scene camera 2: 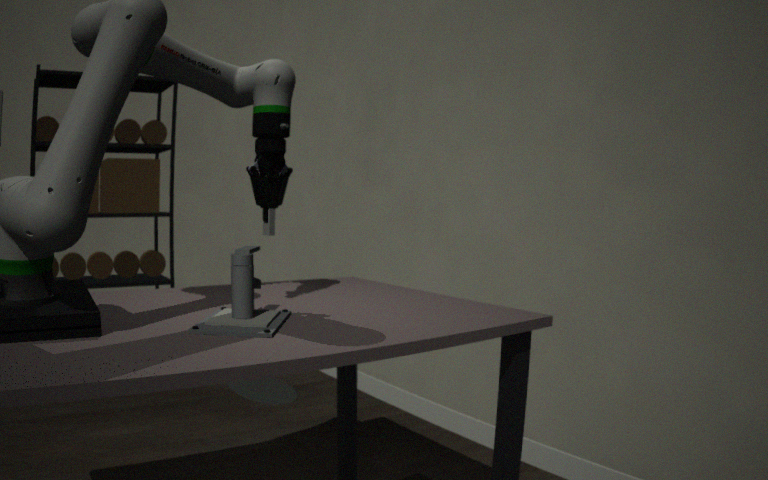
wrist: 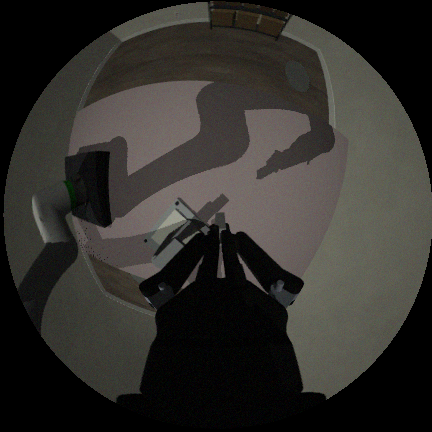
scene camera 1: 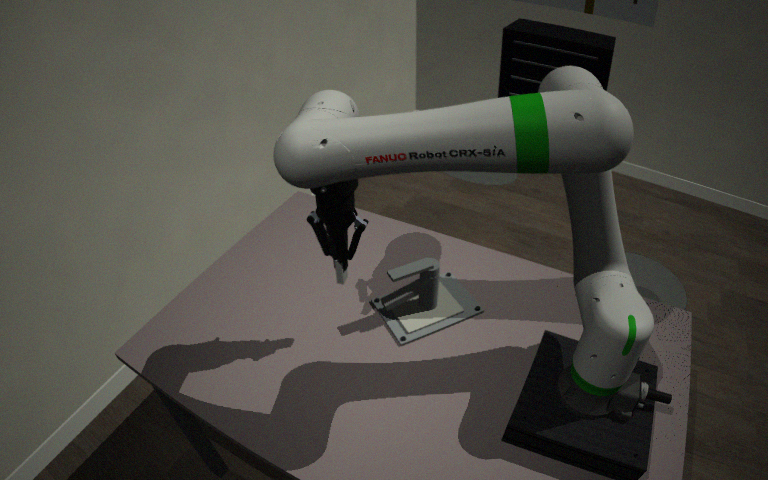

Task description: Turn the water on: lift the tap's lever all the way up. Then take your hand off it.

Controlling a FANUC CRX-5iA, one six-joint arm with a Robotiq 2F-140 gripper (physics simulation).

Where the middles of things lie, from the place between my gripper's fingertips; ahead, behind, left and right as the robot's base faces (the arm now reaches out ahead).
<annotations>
I see my gripper 170 mm above the base plate [scene camera 1: 471, 307], 160 mm to the left of it and 150 mm past it.
</annotations>
